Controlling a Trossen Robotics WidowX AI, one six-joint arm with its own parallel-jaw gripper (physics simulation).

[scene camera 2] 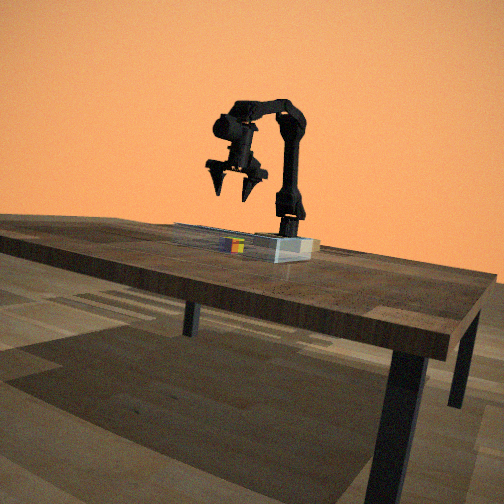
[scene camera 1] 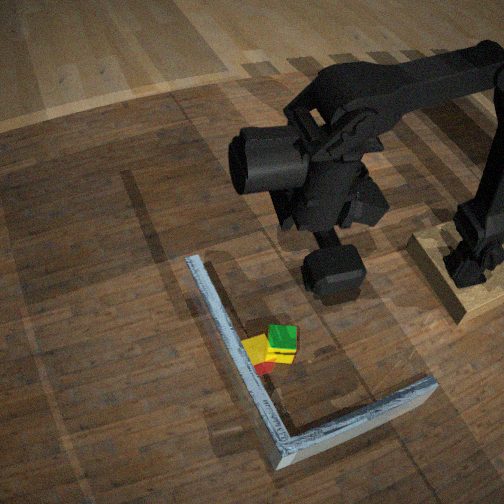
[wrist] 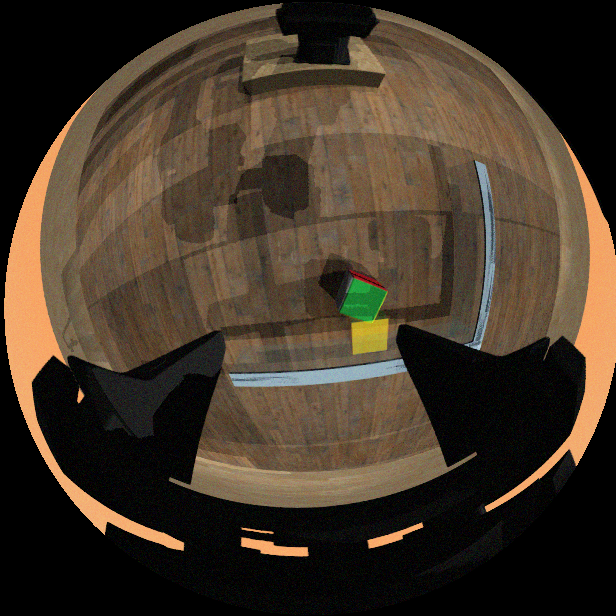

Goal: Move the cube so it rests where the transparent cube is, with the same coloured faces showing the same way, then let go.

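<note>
The cube [scene camera 1: 283, 343] shows a green top, with yellow and red on its sides, and sits tilted on the table beside the left wall. It overlaps or touches the transparent cube [scene camera 1: 258, 353], which shows a yellow top and a red side, right against that wall. In the wrist view the cube [wrist: 362, 297] is just beyond the yellow-topped transparent cube [wrist: 369, 336]. My gripper [scene camera 2: 236, 183] is open and empty, high above the table; its fingers frame both cubes in the wrist view [wrist: 310, 385].
An L-shaped grey wall [scene camera 1: 262, 385] borders the cubes on the left and front. The arm's base stands on a wooden block [scene camera 1: 462, 270] at the right.
</note>
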